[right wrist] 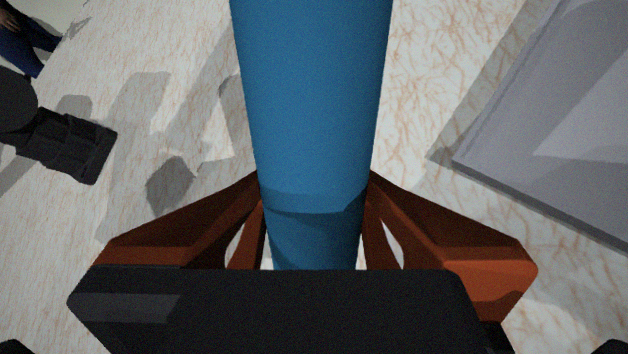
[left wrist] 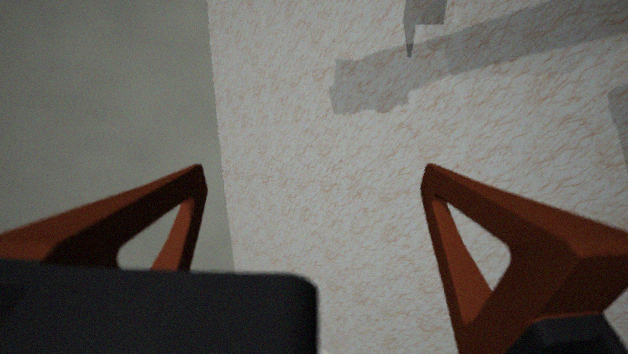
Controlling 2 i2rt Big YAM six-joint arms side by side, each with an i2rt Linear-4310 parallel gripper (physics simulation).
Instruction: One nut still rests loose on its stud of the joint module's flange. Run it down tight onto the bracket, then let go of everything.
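Frame: origin at the left arm's base, x ahead, y left, z up, level; millimetres.
Seen in the pictures: left gripper, between the fingertips: [left wrist: 313,176]; right gripper, between the fingertips: [right wrist: 313,178]; left arm's base, origin of its link: [right wrist: 91,151].
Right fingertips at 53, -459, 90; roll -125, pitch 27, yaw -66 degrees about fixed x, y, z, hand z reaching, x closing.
Observation:
Pixels of each thing's middle, then the offset from my right fingertips to it, as dx, dy, dz. "pt": a spot on its surface instead. Level surfaces: height alone.
- thick blue tool handle, a spot on its surface: [right wrist: 312,100] pt +9, -28, +58
- grey tray, a spot on its surface: [right wrist: 492,145] pt +67, -62, -86
- table, height of its surface: dz -89
My left gripper [left wrist: 313,176] is open, with its orange fingers wide apart and no object between them. It hangs above the pale marbled table near the table's edge. My right gripper [right wrist: 313,178] is shut on a thick blue tool handle [right wrist: 312,100], which runs up through the middle of the right wrist view. The lower end of the handle is hidden behind the black gripper body, and its top is cut off by the frame. The joint module, its flange, the bracket and the nuts do not show in either view.
A grey tray [right wrist: 492,145] lies at the right of the right wrist view. A black jointed part [right wrist: 70,145] stands at the left, with a person's dark blue trousers [right wrist: 17,47] behind it. The table [left wrist: 280,200] ends left of centre in the left wrist view. Shadows cross the table.

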